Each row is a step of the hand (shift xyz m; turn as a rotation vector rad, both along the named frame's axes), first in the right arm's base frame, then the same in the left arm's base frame.
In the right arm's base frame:
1: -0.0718 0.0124 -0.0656 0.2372 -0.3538 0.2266
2: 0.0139 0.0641 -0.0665 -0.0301 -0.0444 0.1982
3: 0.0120 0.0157 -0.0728 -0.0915 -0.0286 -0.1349
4: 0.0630 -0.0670 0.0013 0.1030 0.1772 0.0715
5: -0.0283 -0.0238 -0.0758 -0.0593 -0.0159 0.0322
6: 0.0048 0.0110 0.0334 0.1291 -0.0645 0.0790
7: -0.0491 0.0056 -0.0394 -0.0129 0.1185 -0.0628
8: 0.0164 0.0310 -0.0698 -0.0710 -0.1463 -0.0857
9: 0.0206 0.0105 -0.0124 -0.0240 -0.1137 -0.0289
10: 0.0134 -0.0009 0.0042 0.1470 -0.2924 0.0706
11: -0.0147 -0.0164 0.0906 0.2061 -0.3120 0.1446
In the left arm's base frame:
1: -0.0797 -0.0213 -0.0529 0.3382 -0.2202 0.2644
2: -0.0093 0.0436 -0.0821 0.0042 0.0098 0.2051
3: -0.0005 -0.0040 -0.0753 -0.0971 -0.0835 -0.1048
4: 0.0767 -0.0502 0.0073 0.0659 0.2068 0.0044
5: -0.0304 -0.0497 -0.0610 -0.0498 -0.0171 0.0451
6: 0.0059 0.0209 0.0281 0.1488 -0.0126 0.0689
7: -0.0532 -0.0157 -0.0303 -0.0476 0.0905 -0.0878
8: 0.0005 0.0121 -0.0772 -0.0439 -0.1757 -0.0315
9: 0.0160 0.0103 -0.0181 0.0003 -0.1196 0.0059
10: 0.0136 0.0030 0.0019 0.2188 -0.2252 0.1162
11: 0.0001 0.0079 0.0929 0.2890 -0.2107 0.1812

